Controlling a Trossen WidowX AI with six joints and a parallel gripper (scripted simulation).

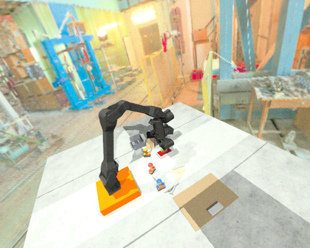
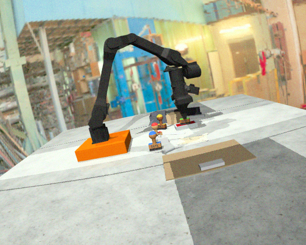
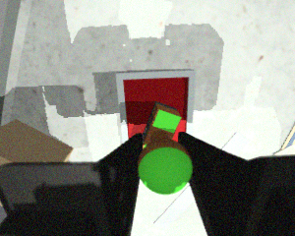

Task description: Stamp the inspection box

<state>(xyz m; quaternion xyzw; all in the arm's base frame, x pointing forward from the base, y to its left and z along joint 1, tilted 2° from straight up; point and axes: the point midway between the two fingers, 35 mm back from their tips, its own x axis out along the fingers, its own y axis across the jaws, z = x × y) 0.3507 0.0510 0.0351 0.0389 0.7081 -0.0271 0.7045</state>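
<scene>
Right now my gripper tip is right at the green-knobbed stamp. Round my gripper tip: tan box 12 cm to the left, 2 cm below, 2 cm behind; then ink pad 3 cm below; then yellow-knobbed stamp 9 cm behind, 6 cm to the left, 2 cm below.
</scene>
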